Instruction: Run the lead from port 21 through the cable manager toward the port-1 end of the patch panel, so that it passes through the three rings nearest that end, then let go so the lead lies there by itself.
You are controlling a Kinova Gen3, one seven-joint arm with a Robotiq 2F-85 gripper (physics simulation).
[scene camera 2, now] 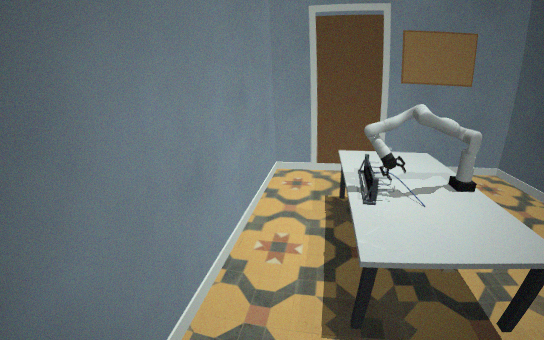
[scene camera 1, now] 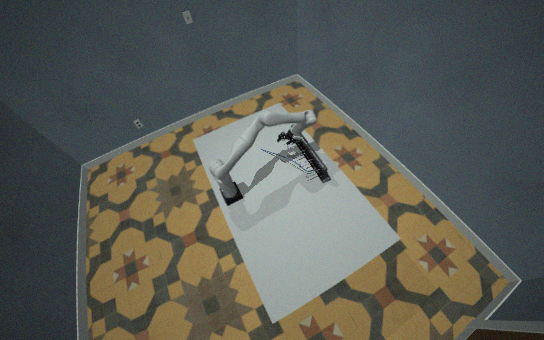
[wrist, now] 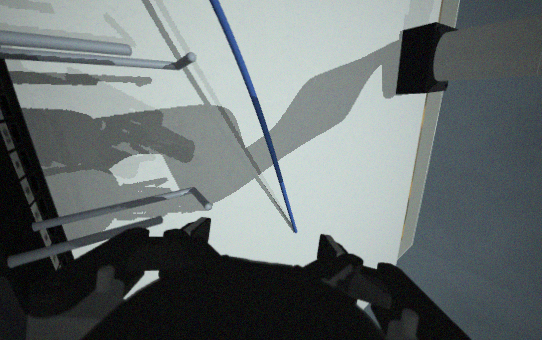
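Note:
The blue lead (scene camera 1: 274,153) (scene camera 2: 411,189) (wrist: 255,97) slants away from the rack. In the wrist view it passes outside the two visible rings and its free end meets its shadow on the table. Its port end is out of that view. The black patch panel (scene camera 1: 314,159) (scene camera 2: 369,181) stands upright, with the grey wire rings of the cable manager (wrist: 187,60) sticking out from it. My gripper (scene camera 1: 285,138) (scene camera 2: 394,173) (wrist: 264,238) is open and empty, above the table close to the rings at one end of the panel. Port numbers cannot be read.
The white table (scene camera 1: 310,250) (scene camera 2: 430,235) carries the rack near one long edge and the arm's black base (scene camera 1: 233,194) (scene camera 2: 462,184) (wrist: 422,60) near the opposite edge. In the wrist view another ring bar (wrist: 100,239) lies close to the left finger.

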